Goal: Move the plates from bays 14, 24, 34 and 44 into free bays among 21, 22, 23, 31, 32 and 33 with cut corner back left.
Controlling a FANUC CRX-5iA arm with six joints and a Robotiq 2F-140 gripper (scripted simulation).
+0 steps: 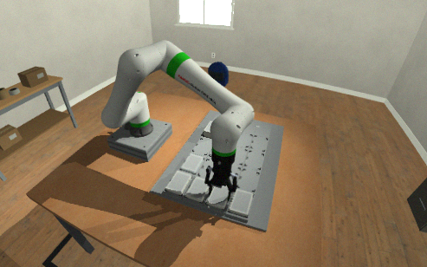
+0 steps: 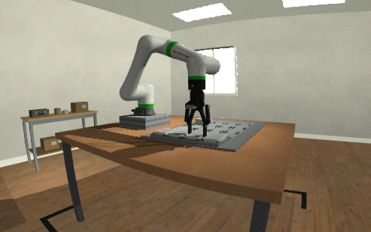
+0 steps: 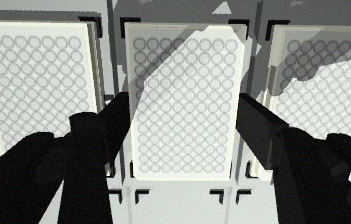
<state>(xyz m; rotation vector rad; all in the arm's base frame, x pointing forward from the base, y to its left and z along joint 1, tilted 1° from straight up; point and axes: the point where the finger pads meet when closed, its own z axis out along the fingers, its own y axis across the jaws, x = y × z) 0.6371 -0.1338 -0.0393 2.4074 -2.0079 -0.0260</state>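
Now: the bay label 43 17 cm to the left of my hand, 4 cm below it and 3 cm ahead of it. The rest, counted from my hand: sealed 96-well plate: 24 cm behind, 12 cm to the left, 4 cm below; then sealed deep-well block: 45 cm to the left, 30 cm behind, 2 cm below.
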